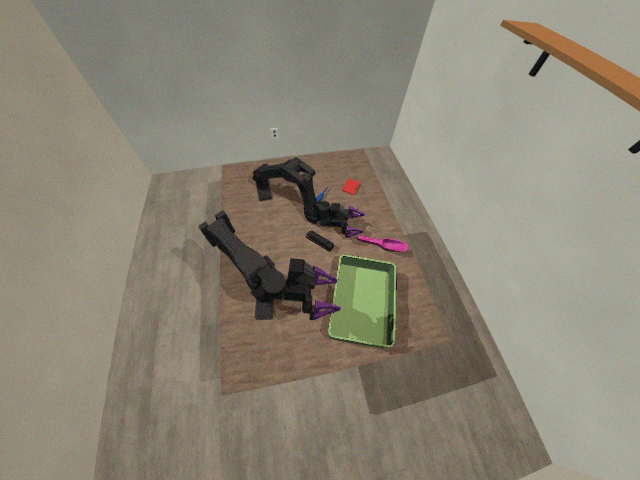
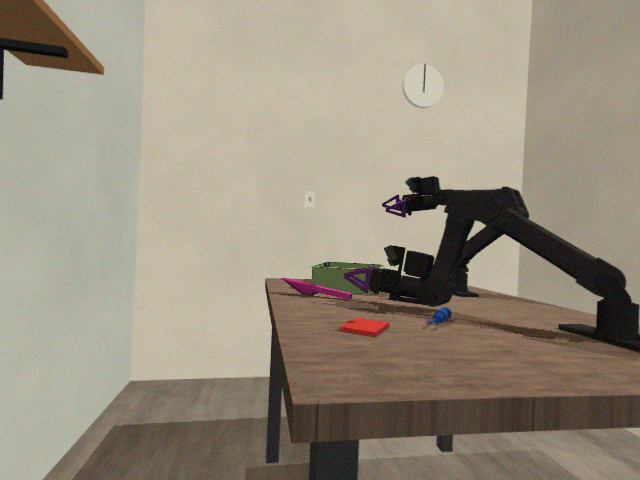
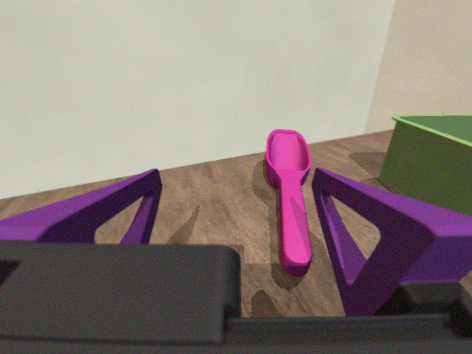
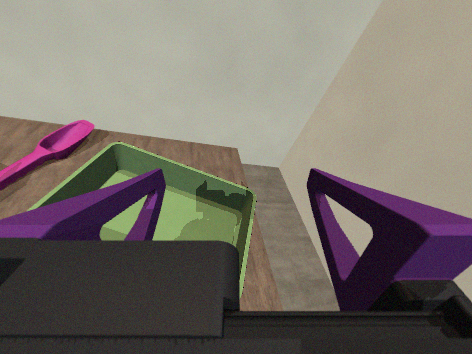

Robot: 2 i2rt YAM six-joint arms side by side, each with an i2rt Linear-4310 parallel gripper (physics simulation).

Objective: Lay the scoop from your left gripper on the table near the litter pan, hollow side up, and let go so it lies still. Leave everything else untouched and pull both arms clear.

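Frame: origin at the left arm's base, x left, y back, z up, level; centimetres.
Seen in the pictures: left gripper, fingertip midpoint: (image 1: 364,223) (image 2: 346,274) (image 3: 236,176); right gripper, fingertip midpoint: (image 1: 338,294) (image 2: 383,207) (image 4: 236,176); left arm's base at its link origin: (image 1: 263,187) (image 2: 616,341); right arm's base at its link origin: (image 2: 457,292).
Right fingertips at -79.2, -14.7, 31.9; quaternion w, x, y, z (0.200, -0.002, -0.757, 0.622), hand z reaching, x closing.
Pixels of each thing's middle, then the offset from my right fingertips to it, as dx, dy, dz. "spot": a spot on its surface instead. Level surfaces: height alone.
- pink scoop at the middle of its body: (image 3: 287,181) (image 4: 48,154) (image 2: 315,290) (image 1: 381,243) +26.4, -34.0, -30.1
- table at its surface level: dz -31.9
- green litter pan at the middle of its body: (image 4: 162,218) (image 2: 349,275) (image 1: 362,300) +2.8, -14.4, -27.7
- black bar-shaped object at the middle of its body: (image 2: 412,295) (image 1: 319,239) +36.2, -5.9, -29.9
- red flat square at a spot on its surface: (image 2: 364,326) (image 1: 351,183) spot: +68.0, -34.1, -31.0
- blue-handled tool at the middle of its body: (image 2: 438,317) (image 1: 321,195) +63.4, -14.8, -30.6
A pink scoop (image 1: 394,244) (image 2: 310,287) (image 3: 295,215) (image 4: 65,140) lies on the table (image 1: 289,361) (image 2: 465,361) beside the green litter pan (image 1: 369,294) (image 2: 330,273) (image 3: 425,160) (image 4: 175,205), apart from it. Its hollow side faces up, and its handle points back toward my left gripper (image 1: 363,223) (image 2: 345,277) (image 3: 237,171). That gripper is open and empty, a little short of the handle's end and above the table. My right gripper (image 1: 338,294) (image 2: 383,205) (image 4: 236,176) is open and empty, high above the pan's near side.
A black bar-shaped object (image 1: 320,240) lies between the arms. A red flat square (image 1: 351,186) (image 2: 364,326) and a blue-handled tool (image 1: 322,194) (image 2: 440,315) lie near the left arm. An orange-brown shelf (image 1: 584,56) (image 2: 51,36) hangs on the wall beyond the table.
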